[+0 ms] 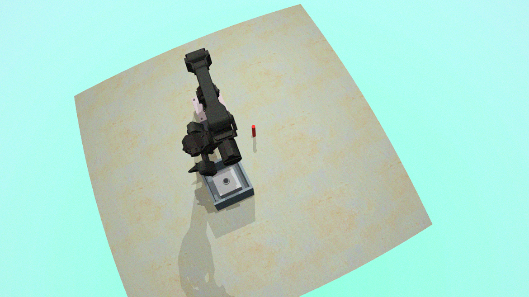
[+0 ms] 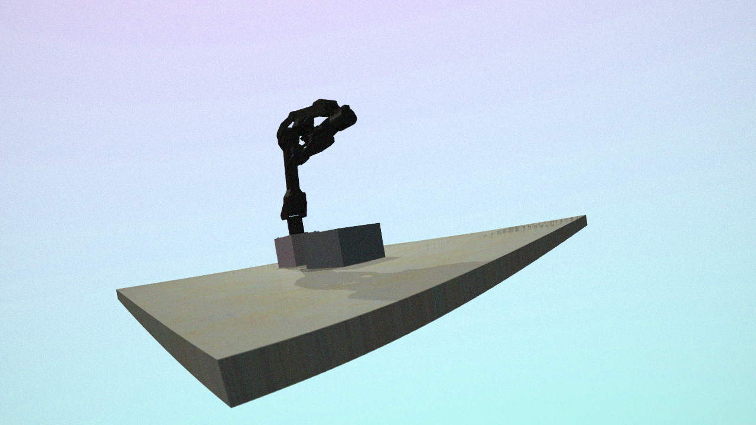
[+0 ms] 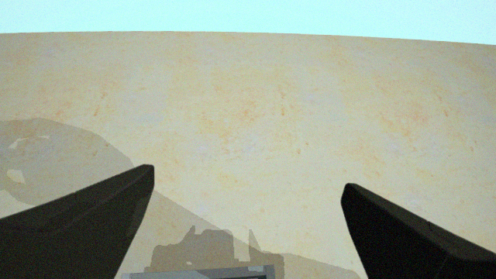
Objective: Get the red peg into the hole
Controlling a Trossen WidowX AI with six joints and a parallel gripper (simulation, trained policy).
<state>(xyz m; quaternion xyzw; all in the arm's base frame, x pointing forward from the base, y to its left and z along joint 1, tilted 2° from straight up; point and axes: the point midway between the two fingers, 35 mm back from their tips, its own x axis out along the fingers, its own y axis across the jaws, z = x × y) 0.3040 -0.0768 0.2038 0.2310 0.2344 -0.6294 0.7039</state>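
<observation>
Right now the red peg is 26 cm to the left of my gripper tip, 26 cm below it and 17 cm behind it. Round my gripper tip: grey box (27 cm below, 11 cm to the left, 2 cm ahead); plate (25 cm below, 11 cm to the left, 2 cm ahead).
</observation>
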